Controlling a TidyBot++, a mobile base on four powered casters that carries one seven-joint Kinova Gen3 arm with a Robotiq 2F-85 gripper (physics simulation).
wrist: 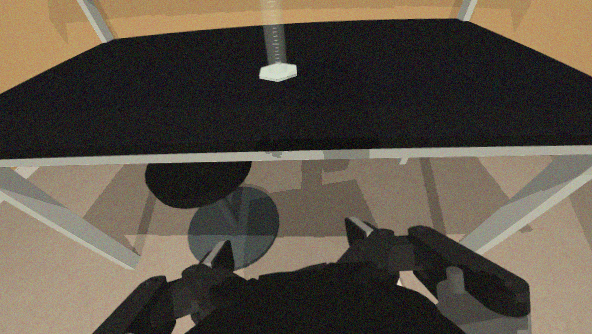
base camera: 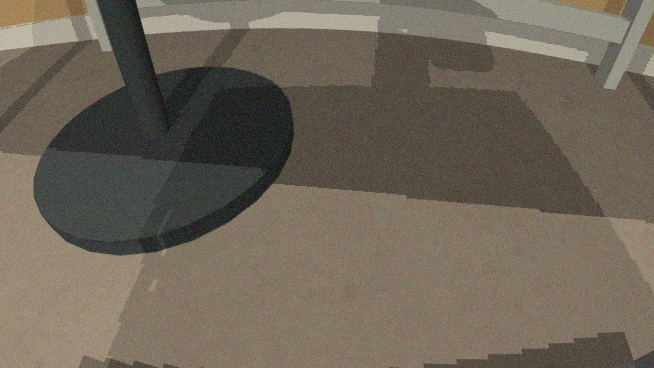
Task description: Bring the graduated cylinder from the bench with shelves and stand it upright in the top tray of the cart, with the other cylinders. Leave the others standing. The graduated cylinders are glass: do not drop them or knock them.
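Frame: origin at the arm's base, x right, y down, z ahead, level; metres.
Seen in the pictures: gripper, between the fingertips: [wrist: 290,241].
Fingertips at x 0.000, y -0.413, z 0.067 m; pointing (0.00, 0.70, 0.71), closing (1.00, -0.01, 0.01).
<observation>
A point is followed by its place in that frame.
The graduated cylinder [wrist: 276,47] @[x 0.030, y -0.427, z 0.475 m] stands upright on its pale hexagonal foot on the black bench top [wrist: 400,95] @[x 0.243, y -0.366, z 0.328 m], left of the middle in the wrist view; its upper part is cut off by the frame's top edge. My gripper [wrist: 290,241] @[x 0.000, y -0.413, z 0.067 m] is open, with nothing between its fingers. In the wrist view it shows below the bench's front edge, with floor and stool behind it, apart from the cylinder. The cart, its top tray and the other cylinders do not show in either view.
A stool with a black seat [wrist: 200,185] and a round dark base [base camera: 100,200] [wrist: 262,225] stands at the bench front, left of centre. Bench legs [base camera: 627,50] @[x 0.753, y 0.284, z 0.791 m] [wrist: 75,230] @[x -0.741, y 0.041, z 0.434 m] show at the sides. Shelf uprights [wrist: 97,20] @[x -0.659, y -0.446, z 1.113 m] rise from the back of the bench top, before an orange wall.
</observation>
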